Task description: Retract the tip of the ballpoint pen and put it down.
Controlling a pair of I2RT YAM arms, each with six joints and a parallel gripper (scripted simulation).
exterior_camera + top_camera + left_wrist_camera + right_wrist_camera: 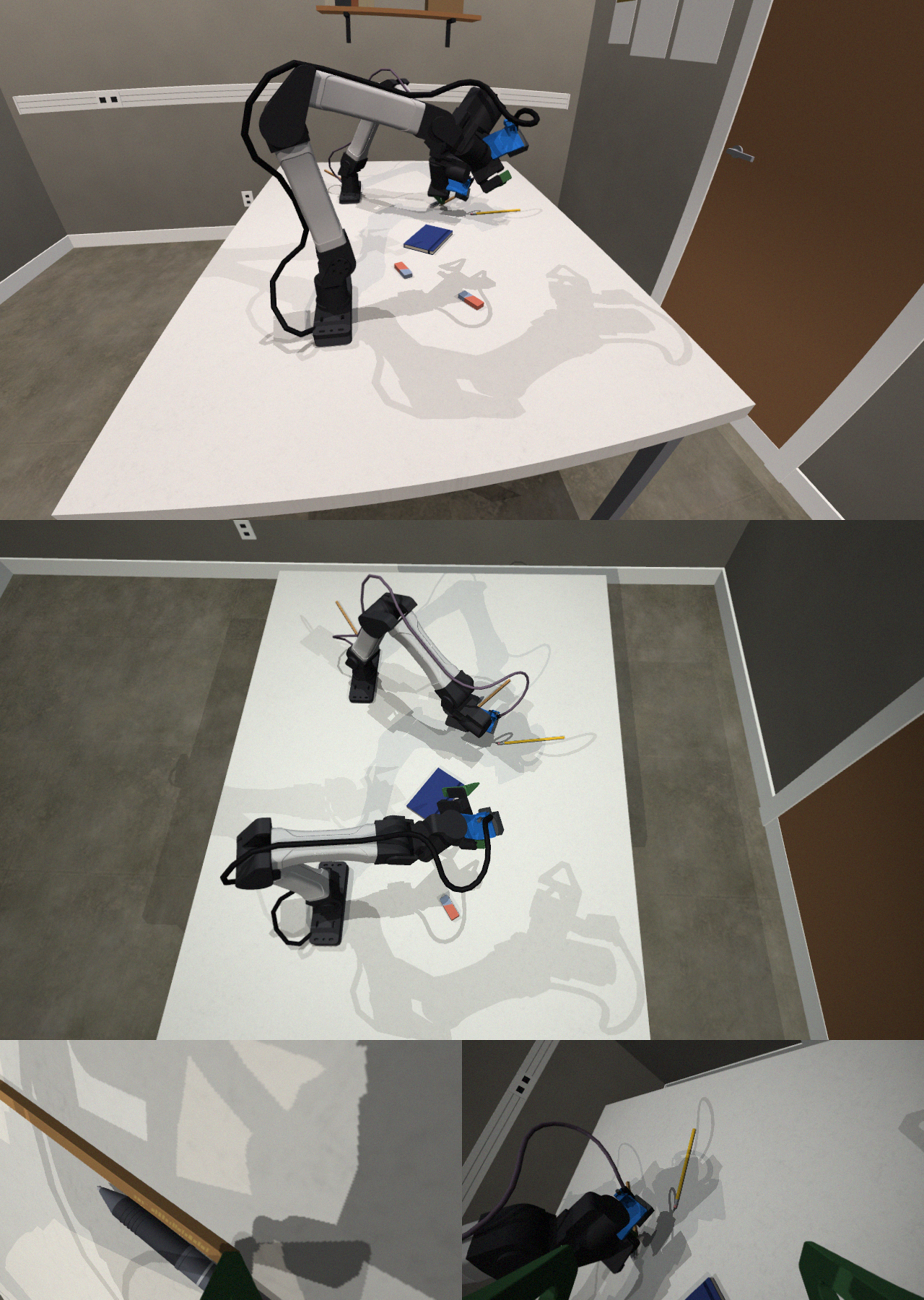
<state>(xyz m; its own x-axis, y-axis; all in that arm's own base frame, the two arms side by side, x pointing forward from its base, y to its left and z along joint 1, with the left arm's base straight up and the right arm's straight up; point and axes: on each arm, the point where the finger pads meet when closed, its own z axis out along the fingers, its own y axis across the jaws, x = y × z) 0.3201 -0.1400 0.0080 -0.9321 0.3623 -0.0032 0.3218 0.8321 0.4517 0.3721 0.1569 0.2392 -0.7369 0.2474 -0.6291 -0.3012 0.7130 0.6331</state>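
The dark grey ballpoint pen lies 2 cm to the left of my left hand and 1 cm below it. The rest, counted from my left hand: blue notebook 25 cm to the right, 8 cm behind, 1 cm below; yellow pencil 18 cm ahead, 7 cm to the right, 1 cm below.
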